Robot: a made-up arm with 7 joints.
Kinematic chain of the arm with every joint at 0, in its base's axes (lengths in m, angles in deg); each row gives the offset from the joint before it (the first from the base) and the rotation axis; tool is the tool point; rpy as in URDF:
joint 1: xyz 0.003 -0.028 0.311 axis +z
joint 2: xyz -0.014 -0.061 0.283 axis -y
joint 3: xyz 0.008 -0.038 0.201 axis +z
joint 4: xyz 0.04 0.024 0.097 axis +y
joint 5: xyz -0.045 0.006 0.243 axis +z
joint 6: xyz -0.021 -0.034 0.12 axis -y
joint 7: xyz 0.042 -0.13 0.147 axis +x
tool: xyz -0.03 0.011 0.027 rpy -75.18 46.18 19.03
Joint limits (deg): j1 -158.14..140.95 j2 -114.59..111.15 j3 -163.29..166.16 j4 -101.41..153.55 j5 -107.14..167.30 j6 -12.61..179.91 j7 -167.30..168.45
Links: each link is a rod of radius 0.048 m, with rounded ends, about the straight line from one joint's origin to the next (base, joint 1, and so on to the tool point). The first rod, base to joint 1, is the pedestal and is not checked.
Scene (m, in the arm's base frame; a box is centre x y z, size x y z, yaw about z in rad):
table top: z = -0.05
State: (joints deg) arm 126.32 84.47 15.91 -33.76 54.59 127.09 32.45
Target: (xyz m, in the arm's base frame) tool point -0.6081 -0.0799 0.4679
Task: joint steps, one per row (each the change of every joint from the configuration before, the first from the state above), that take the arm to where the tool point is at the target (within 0.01 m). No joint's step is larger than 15 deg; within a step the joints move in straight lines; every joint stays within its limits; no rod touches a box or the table.
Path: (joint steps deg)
1: -14.64 2.96 1.85 0.53 6.11 0.93 0.66
2: -14.64 2.97 1.86 0.53 6.11 0.94 0.66
3: -14.64 2.96 1.85 0.54 6.11 0.93 0.67
4: -14.64 2.97 1.85 0.53 6.11 0.93 0.66
5: -14.64 2.96 1.86 0.53 6.11 0.94 0.66
6: -14.64 2.97 1.85 0.53 6.10 0.93 0.66
7: -14.63 2.96 1.85 0.53 6.11 0.93 0.67
8: -14.64 2.97 1.85 0.54 6.11 0.94 0.66
9: -14.64 2.96 1.86 0.53 6.11 0.93 0.66

